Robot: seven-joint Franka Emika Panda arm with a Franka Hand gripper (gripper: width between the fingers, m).
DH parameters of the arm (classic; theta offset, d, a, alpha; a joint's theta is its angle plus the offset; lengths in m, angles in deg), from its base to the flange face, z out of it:
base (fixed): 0 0 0 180
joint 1: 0 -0.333 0 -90
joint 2: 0 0 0 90
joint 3: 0 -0.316 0.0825 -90
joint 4: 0 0 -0.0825 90
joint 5: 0 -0.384 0 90
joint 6: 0 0 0.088 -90
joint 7: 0 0.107 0 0
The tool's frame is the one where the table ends.
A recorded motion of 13 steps. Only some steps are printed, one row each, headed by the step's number.
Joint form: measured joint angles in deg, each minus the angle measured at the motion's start. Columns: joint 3, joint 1, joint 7, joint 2, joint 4, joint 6, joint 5.
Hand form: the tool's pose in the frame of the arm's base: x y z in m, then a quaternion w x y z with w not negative. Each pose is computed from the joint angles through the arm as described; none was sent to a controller.
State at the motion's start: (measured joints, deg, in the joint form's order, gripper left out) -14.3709 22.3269 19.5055 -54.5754 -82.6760 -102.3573 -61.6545
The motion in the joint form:
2: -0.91 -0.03 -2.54 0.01 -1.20 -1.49 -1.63
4: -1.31 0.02 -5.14 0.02 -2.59 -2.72 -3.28
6: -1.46 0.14 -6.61 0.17 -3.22 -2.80 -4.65
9: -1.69 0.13 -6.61 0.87 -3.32 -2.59 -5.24
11: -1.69 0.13 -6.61 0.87 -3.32 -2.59 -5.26
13: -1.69 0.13 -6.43 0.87 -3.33 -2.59 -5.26
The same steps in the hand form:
2: 0.6805 -0.0396 0.1409 0.52764 -0.67260 0.42979 0.29066
4: 0.6766 -0.0347 0.1341 0.53916 -0.66996 0.42632 0.28056
6: 0.6753 -0.0331 0.1336 0.54967 -0.66578 0.42276 0.27544
9: 0.6776 -0.0310 0.1423 0.55494 -0.66444 0.41947 0.27315
11: 0.6776 -0.0310 0.1423 0.55505 -0.66431 0.41952 0.27314
13: 0.6776 -0.0310 0.1422 0.55459 -0.66363 0.42059 0.27408

